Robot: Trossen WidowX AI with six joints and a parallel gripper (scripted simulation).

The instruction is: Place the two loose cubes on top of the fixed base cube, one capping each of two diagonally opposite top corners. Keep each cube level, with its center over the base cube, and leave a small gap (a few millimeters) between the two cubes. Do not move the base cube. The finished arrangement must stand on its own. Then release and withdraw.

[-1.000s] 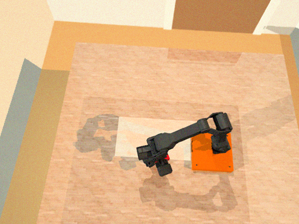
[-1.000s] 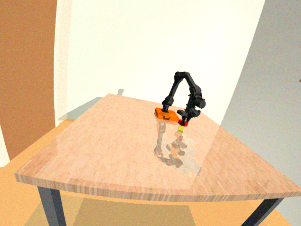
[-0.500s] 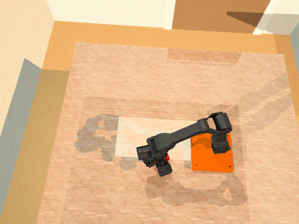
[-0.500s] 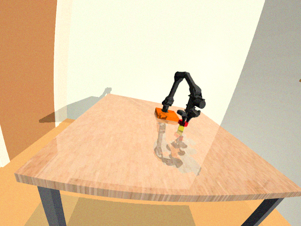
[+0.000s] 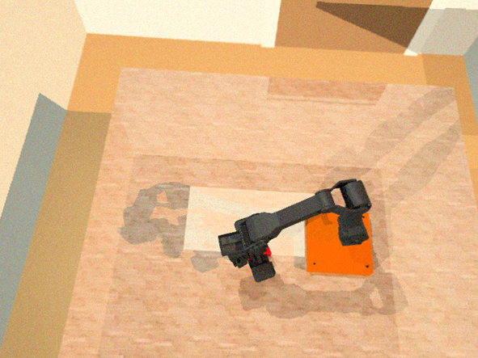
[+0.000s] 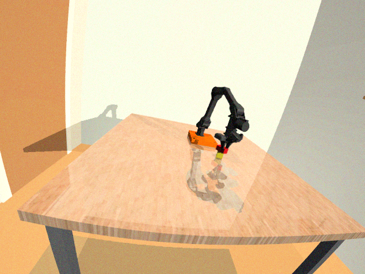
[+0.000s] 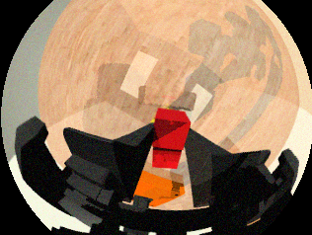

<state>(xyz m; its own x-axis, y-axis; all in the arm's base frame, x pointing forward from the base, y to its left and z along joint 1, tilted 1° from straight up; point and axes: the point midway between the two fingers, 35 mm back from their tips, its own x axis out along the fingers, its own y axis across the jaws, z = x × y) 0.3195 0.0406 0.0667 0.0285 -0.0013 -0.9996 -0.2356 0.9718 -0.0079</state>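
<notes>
My gripper tip is 40 mm above the yellow base cube and 20 mm past it.
</notes>
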